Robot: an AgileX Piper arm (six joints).
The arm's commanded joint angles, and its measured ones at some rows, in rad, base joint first. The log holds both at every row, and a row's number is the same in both.
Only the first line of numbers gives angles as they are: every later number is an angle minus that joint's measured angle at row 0.
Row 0, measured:
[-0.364, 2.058, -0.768, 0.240, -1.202, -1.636]
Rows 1 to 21, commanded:
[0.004, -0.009, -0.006, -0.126, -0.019, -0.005]
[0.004, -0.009, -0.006, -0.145, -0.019, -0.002]
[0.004, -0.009, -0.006, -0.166, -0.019, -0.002]
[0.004, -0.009, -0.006, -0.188, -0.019, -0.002]
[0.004, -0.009, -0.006, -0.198, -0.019, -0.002]
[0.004, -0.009, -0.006, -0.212, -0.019, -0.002]
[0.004, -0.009, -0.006, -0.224, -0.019, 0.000]
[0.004, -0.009, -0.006, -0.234, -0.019, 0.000]
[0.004, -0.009, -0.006, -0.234, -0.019, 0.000]
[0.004, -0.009, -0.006, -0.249, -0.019, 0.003]
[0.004, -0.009, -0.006, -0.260, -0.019, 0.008]
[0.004, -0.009, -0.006, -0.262, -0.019, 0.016]
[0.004, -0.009, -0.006, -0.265, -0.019, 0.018]
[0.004, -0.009, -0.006, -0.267, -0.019, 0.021]
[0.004, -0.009, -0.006, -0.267, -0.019, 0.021]
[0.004, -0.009, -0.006, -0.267, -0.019, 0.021]
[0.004, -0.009, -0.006, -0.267, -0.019, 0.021]
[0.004, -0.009, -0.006, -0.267, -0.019, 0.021]
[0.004, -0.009, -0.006, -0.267, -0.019, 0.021]
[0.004, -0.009, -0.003, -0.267, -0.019, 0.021]
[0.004, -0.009, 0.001, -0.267, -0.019, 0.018]
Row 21, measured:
[0.000, 0.002, 0.000, -0.175, 0.019, 0.049]
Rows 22 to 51, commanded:
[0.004, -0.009, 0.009, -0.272, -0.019, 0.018]
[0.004, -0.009, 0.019, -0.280, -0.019, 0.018]
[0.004, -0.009, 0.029, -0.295, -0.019, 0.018]
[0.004, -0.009, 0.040, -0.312, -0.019, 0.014]
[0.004, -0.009, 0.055, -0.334, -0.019, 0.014]
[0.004, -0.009, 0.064, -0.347, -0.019, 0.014]
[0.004, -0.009, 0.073, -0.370, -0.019, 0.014]
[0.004, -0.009, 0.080, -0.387, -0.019, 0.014]
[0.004, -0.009, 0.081, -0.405, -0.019, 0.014]
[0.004, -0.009, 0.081, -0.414, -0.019, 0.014]
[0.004, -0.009, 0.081, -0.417, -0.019, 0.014]
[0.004, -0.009, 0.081, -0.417, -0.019, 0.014]
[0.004, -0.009, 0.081, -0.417, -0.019, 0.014]
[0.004, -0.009, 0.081, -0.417, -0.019, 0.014]
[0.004, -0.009, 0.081, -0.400, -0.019, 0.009]
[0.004, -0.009, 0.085, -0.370, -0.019, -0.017]
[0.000, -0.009, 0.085, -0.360, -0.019, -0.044]
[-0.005, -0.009, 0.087, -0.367, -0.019, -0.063]
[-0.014, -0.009, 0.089, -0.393, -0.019, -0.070]
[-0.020, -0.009, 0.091, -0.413, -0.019, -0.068]
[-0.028, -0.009, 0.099, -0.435, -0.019, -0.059]
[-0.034, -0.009, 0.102, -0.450, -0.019, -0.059]
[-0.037, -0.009, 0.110, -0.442, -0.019, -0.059]
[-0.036, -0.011, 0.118, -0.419, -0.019, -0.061]
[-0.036, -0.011, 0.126, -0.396, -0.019, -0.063]
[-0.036, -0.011, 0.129, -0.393, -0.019, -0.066]
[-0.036, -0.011, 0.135, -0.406, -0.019, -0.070]
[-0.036, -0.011, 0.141, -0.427, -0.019, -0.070]
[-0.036, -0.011, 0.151, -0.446, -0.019, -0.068]
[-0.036, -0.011, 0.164, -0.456, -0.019, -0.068]
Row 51, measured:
[-0.040, 0.002, 0.141, -0.374, 0.005, -0.024]
